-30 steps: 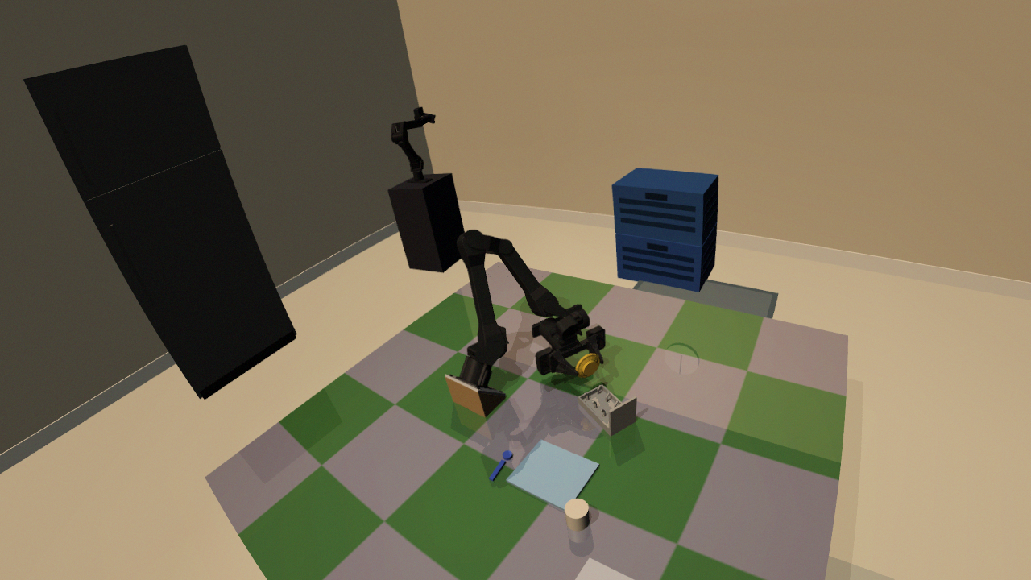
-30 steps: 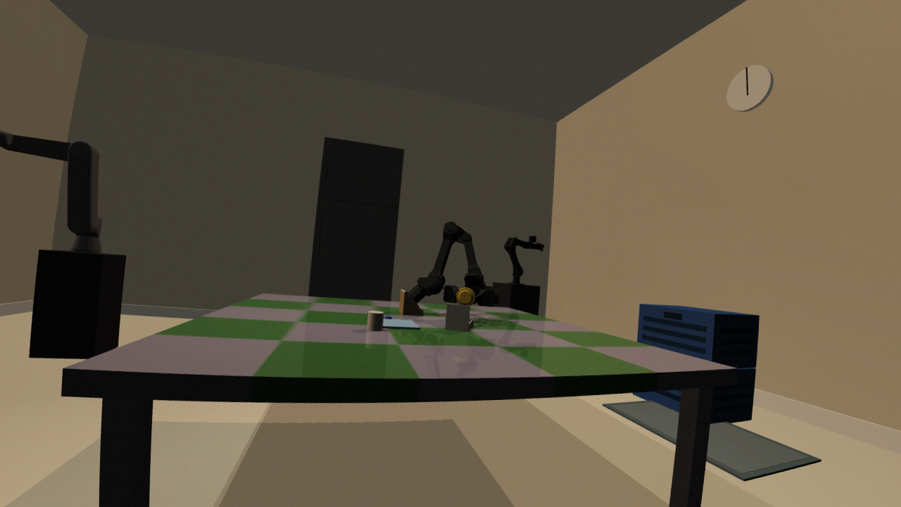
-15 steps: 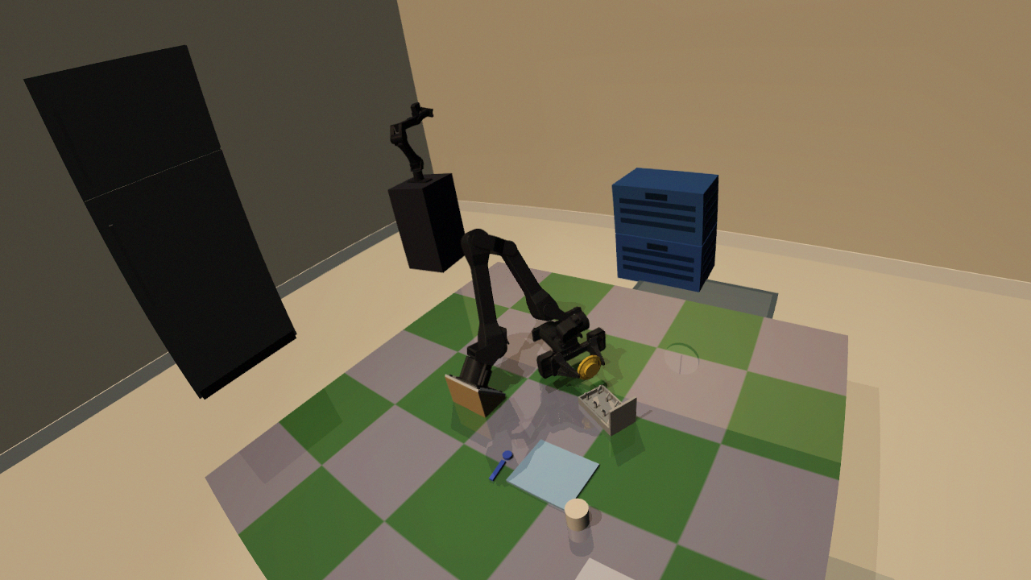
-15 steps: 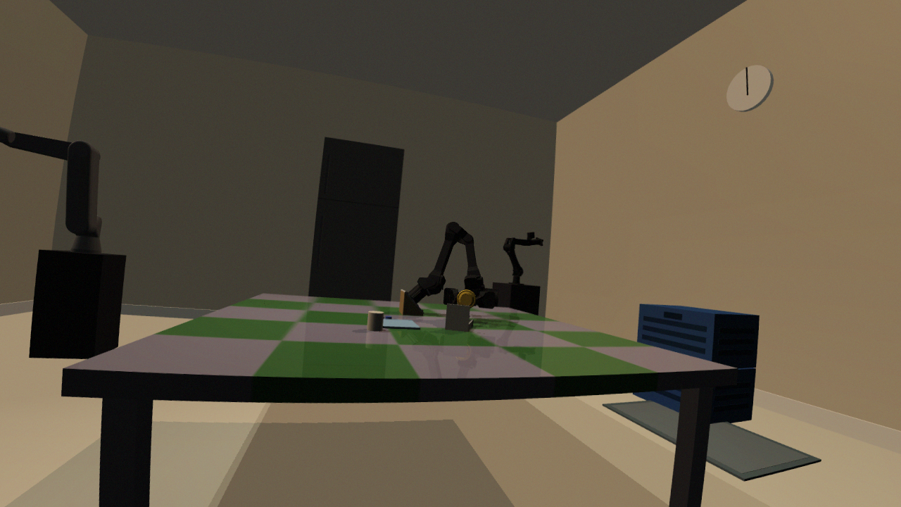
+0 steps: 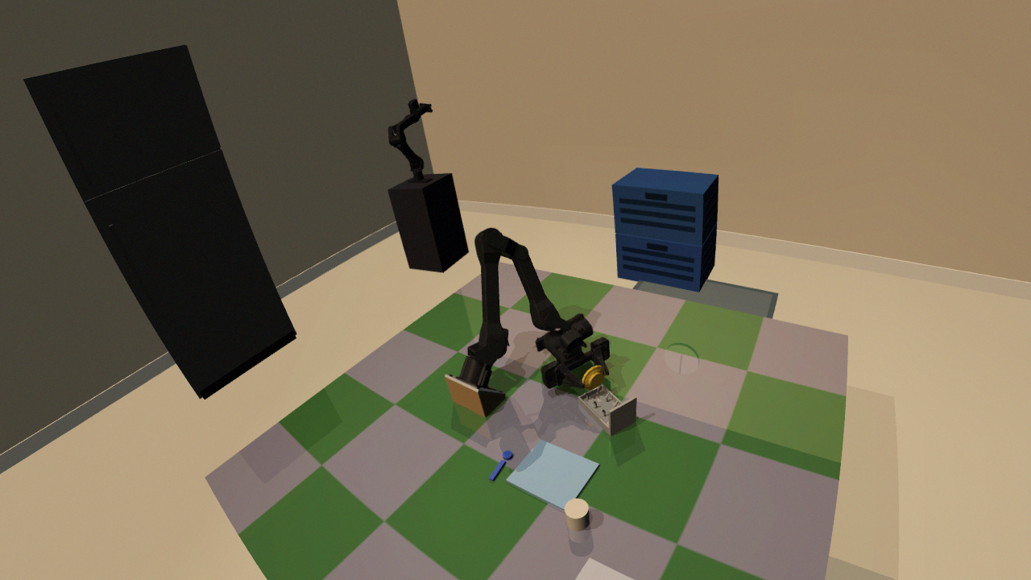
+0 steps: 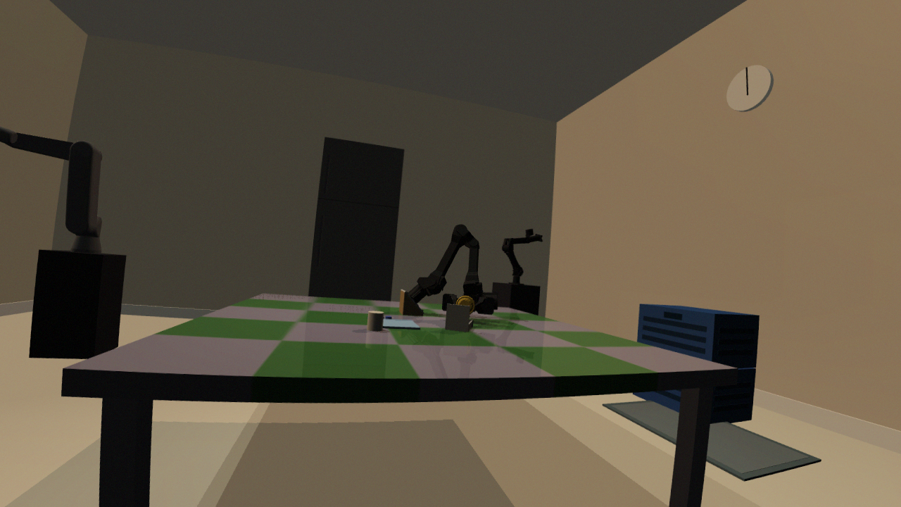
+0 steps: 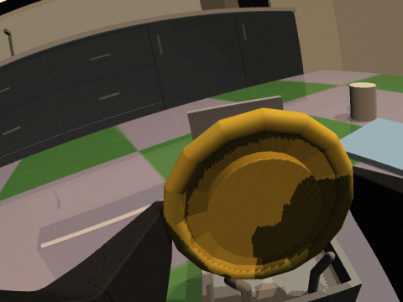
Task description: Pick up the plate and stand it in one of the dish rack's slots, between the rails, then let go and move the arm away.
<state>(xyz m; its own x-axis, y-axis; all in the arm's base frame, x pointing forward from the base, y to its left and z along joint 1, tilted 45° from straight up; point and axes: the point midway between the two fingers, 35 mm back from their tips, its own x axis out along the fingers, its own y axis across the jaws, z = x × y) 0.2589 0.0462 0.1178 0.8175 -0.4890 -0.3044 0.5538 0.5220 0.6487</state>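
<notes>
Now: the beige dish rack 3 cm ahead of my gripper tip, 3 cm to the right of it and 4 cm below it. The rest, counted from my gripper tip: blue spoon 12 cm behind, 25 cm to the right, 6 cm below; light blue mat 1 cm behind, 24 cm to the right, 6 cm below; yellow plate 1 cm behind.
</notes>
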